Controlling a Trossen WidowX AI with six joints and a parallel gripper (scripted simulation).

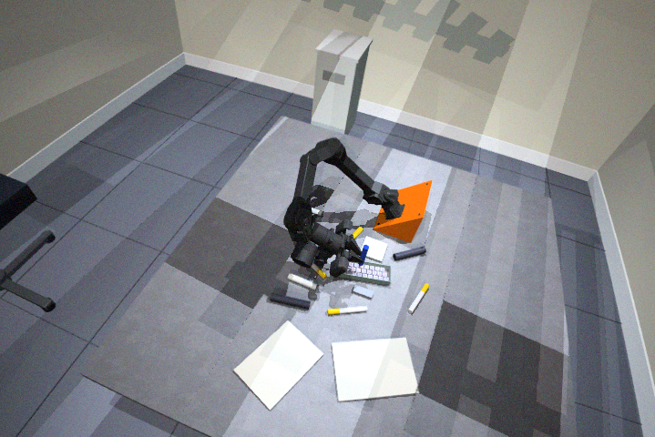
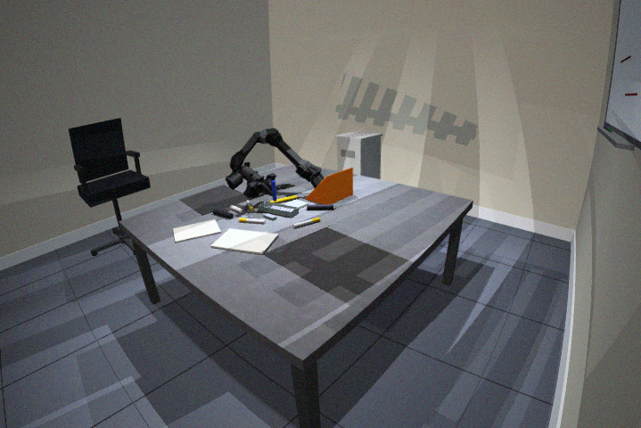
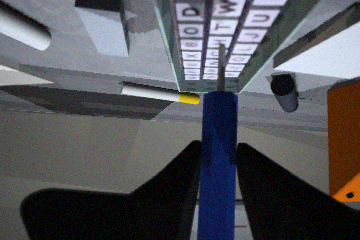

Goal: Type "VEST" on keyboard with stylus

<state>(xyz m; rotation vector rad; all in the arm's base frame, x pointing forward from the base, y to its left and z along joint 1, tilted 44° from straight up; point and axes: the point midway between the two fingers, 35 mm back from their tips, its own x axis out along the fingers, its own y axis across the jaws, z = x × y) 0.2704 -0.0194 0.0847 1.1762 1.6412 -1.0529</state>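
Right now the grey block is 7 cm ahead of my gripper tip, 4 cm to the left of it and 8 cm below it. The rest, counted from my gripper tip: blue stylus: 2 cm below; white pad: 11 cm behind, 2 cm to the left, 8 cm below.
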